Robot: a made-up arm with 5 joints.
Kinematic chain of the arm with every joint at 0, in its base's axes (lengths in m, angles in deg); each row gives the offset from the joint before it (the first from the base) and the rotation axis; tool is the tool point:
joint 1: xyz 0 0 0.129 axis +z
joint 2: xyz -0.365 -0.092 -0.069 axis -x
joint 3: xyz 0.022 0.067 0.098 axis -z
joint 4: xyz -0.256 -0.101 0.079 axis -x
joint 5: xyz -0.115 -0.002 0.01 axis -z
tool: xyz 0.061 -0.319 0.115
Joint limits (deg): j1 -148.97..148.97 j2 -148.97..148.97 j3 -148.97..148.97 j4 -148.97..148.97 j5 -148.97..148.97
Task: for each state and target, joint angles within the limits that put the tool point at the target. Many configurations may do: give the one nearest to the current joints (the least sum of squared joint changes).
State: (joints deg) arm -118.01 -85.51 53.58 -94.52 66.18
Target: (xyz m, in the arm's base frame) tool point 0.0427 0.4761 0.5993
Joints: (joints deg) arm -97.10 -98.48 79.80 -120.33 28.93
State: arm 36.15 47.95 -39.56 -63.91 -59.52
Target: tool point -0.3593 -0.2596 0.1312
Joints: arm 1.43 35.51 -23.31 -94.70 -41.26
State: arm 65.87 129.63 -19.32 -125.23 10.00
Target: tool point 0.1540 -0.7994 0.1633
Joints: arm 86.57 127.43 -9.57 -127.59 25.50
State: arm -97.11 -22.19 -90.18 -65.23 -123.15
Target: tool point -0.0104 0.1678 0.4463
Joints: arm -106.62 3.94 -104.11 -72.33 -113.54
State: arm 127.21 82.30 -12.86 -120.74 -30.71
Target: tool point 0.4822 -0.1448 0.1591
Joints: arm 139.01 84.35 -18.60 -110.17 -28.24
